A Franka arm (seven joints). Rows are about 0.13 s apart.
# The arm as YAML. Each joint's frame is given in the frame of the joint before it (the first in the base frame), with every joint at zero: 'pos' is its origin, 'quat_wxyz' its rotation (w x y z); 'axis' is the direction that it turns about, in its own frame. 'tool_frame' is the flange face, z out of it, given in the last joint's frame.
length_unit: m
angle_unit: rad
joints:
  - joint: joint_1
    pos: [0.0, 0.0, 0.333]
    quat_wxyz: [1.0, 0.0, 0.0, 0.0]
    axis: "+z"
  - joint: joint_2
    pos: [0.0, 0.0, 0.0]
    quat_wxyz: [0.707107, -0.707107, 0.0, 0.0]
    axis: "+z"
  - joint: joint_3
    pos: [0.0, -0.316, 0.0]
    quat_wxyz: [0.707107, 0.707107, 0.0, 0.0]
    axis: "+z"
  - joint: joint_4
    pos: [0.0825, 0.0, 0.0]
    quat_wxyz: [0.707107, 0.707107, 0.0, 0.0]
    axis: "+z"
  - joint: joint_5
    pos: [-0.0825, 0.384, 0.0]
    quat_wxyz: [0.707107, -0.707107, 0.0, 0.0]
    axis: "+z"
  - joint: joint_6
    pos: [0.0, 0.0, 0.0]
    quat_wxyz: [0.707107, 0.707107, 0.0, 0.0]
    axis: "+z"
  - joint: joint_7
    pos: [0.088, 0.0, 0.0]
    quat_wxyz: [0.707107, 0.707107, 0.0, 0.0]
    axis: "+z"
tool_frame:
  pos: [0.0, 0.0, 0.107]
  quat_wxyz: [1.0, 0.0, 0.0, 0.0]
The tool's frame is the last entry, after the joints.
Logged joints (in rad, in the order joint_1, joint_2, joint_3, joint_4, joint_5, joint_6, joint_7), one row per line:
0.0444 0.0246 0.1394 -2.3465 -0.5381 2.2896 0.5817
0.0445 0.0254 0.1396 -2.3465 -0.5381 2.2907 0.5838
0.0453 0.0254 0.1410 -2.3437 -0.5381 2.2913 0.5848
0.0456 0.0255 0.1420 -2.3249 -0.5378 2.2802 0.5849
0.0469 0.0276 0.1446 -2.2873 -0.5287 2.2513 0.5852
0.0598 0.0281 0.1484 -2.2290 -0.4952 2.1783 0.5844
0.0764 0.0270 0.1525 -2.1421 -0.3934 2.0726 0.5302
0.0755 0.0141 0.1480 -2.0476 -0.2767 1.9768 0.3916
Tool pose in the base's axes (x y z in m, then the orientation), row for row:
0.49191 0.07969 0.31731 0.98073 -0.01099 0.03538 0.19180
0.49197 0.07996 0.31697 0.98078 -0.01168 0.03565 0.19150
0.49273 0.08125 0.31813 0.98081 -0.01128 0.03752 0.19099
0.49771 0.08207 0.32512 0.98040 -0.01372 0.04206 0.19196
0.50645 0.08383 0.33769 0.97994 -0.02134 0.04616 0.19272
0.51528 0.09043 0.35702 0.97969 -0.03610 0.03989 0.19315
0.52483 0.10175 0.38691 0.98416 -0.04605 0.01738 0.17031
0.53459 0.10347 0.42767 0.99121 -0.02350 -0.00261 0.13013
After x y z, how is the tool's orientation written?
As a quaternion, x y z w.
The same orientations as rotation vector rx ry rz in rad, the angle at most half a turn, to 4 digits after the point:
2.7536 -0.0309 0.0993
2.7542 -0.0328 0.1001
2.7551 -0.0317 0.1054
2.7525 -0.0385 0.1181
2.7500 -0.0599 0.1295
2.7487 -0.1013 0.1119
2.7958 -0.1308 0.0494
2.8798 -0.0683 -0.0076

